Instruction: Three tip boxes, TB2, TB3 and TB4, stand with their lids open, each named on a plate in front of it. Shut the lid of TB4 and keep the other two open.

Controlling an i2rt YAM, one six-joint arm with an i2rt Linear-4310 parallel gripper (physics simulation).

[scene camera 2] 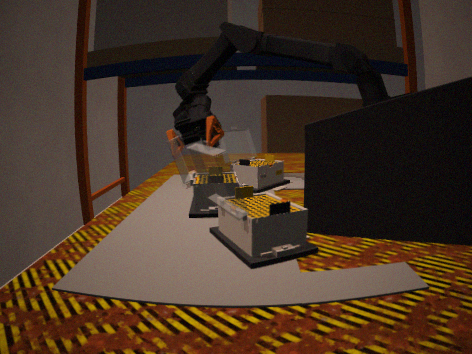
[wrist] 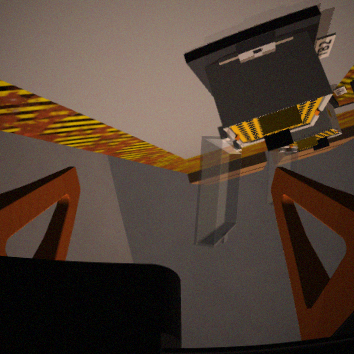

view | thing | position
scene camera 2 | my gripper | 190, 152
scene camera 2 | clear lid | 238, 143
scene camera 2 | grey mat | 158, 255
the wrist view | my gripper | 175, 177
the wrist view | clear lid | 219, 168
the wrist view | clear lid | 288, 159
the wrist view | grey mat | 127, 71
